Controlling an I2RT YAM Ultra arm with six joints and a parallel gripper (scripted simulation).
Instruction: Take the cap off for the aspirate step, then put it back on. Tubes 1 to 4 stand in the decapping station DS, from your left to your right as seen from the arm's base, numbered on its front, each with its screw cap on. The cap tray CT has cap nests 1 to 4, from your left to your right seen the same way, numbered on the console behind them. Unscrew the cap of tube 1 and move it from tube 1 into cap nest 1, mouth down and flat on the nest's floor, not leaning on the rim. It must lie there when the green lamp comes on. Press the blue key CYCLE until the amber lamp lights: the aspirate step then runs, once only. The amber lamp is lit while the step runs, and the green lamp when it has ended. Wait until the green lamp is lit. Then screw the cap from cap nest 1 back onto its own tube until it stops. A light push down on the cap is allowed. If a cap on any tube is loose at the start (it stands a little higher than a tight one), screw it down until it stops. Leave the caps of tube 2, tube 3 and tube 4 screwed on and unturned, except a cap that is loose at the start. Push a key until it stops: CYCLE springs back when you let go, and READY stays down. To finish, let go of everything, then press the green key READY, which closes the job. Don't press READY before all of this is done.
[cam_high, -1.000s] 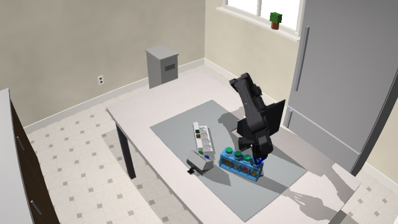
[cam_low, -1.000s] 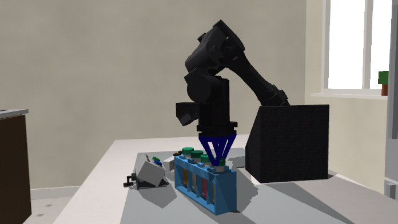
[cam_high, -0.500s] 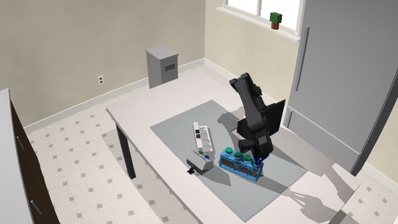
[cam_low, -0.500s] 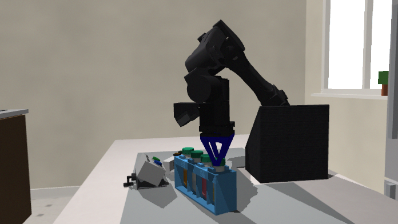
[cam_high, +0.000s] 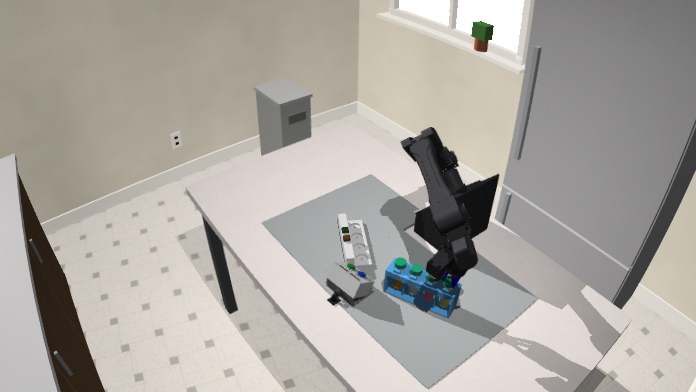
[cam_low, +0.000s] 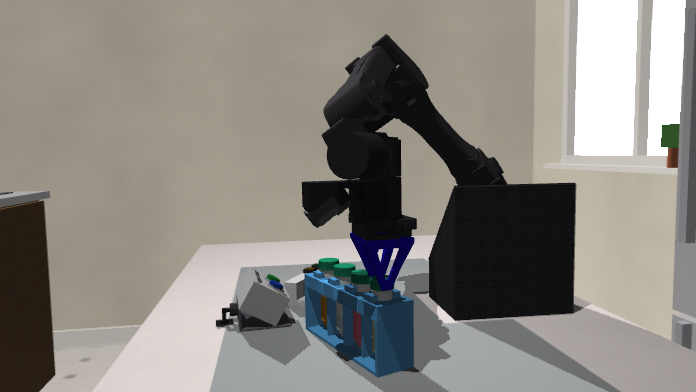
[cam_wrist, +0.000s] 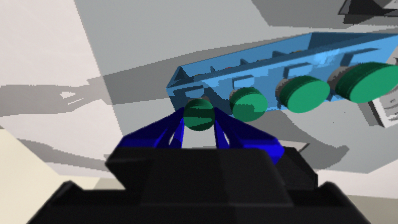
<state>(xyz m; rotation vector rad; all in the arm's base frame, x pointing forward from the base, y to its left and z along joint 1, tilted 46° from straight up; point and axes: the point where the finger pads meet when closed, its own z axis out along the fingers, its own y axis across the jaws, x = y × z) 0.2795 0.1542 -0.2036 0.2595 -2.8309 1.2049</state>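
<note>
My gripper is now right at the green cap. The rest, counted from my hand: blue key (210 mm to the right, 150 mm ahead, 50 mm below); then green key (250 mm to the right, 160 mm ahead, 50 mm below); then grey key box (230 mm to the right, 170 mm ahead, 70 mm below).
</note>
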